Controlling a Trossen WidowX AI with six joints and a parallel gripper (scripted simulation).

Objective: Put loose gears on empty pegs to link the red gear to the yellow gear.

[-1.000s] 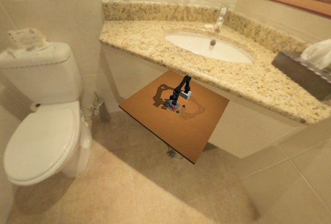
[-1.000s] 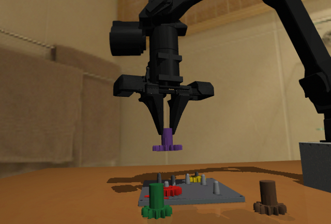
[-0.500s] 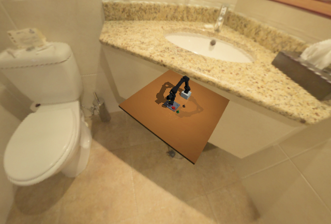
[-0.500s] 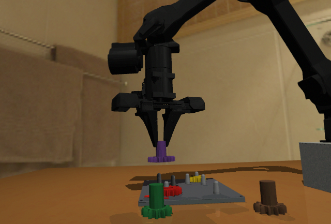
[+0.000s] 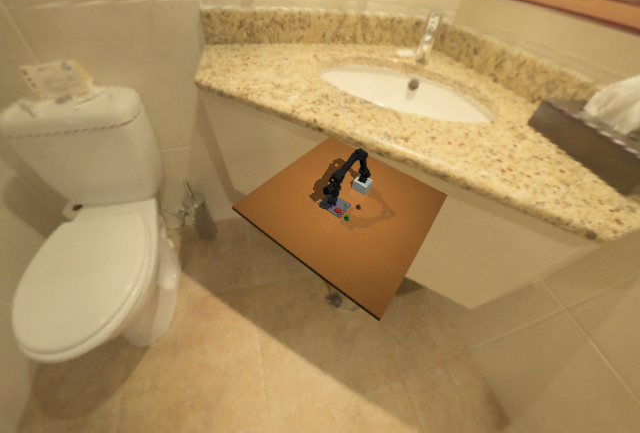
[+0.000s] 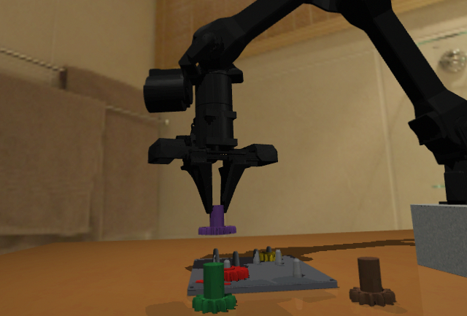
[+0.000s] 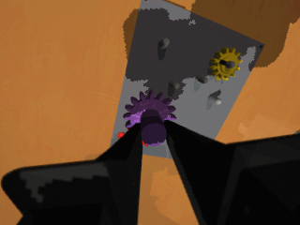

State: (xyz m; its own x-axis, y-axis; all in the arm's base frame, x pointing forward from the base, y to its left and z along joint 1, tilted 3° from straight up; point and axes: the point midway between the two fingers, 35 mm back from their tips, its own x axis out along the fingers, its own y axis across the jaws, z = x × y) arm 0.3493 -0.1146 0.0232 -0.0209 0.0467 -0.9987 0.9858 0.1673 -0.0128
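The purple gear is 10 mm below my gripper tip. Also, from my gripper tip: yellow gear 100 mm behind, 60 mm to the right, 70 mm below; then red arrow 20 mm ahead, 70 mm to the left, 80 mm below; then red gear 50 mm to the left, 70 mm below.
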